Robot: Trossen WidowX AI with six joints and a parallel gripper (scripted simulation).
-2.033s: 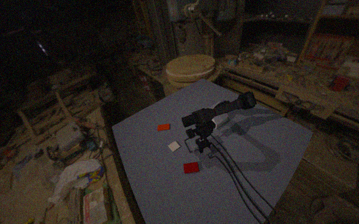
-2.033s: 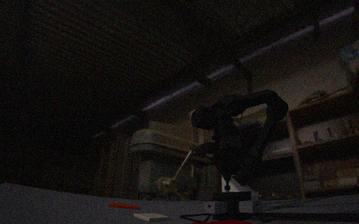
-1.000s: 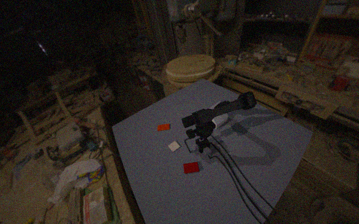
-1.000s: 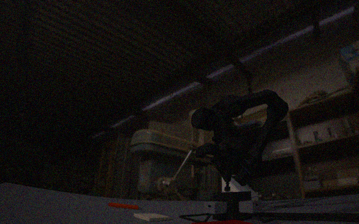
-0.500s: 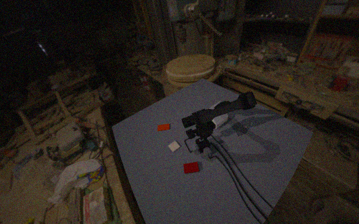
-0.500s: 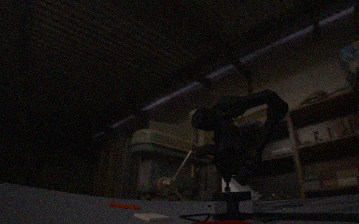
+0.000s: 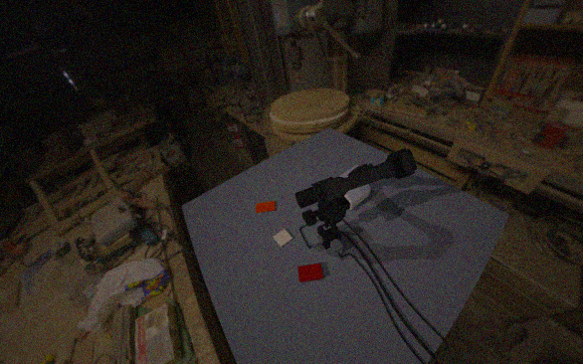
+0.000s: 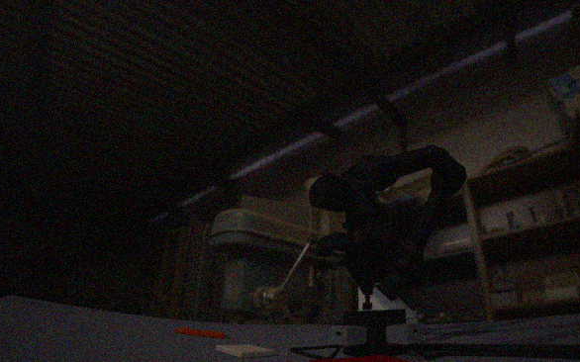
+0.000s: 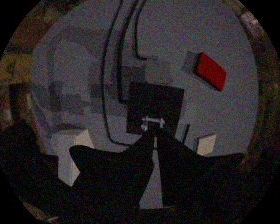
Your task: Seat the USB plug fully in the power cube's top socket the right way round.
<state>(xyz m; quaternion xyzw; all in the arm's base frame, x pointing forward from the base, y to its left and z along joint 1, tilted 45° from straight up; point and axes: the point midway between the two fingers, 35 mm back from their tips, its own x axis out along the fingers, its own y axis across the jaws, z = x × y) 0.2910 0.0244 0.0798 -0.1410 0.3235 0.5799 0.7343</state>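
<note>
The USB plug lies 2 cm below my gripper tip. Round my gripper tip: white tile (15 cm ahead, 14 cm to the right, 10 cm below); red tile (17 cm ahead, 7 cm to the left, 9 cm below); orange tile (10 cm ahead, 36 cm to the right, 10 cm below).
</note>
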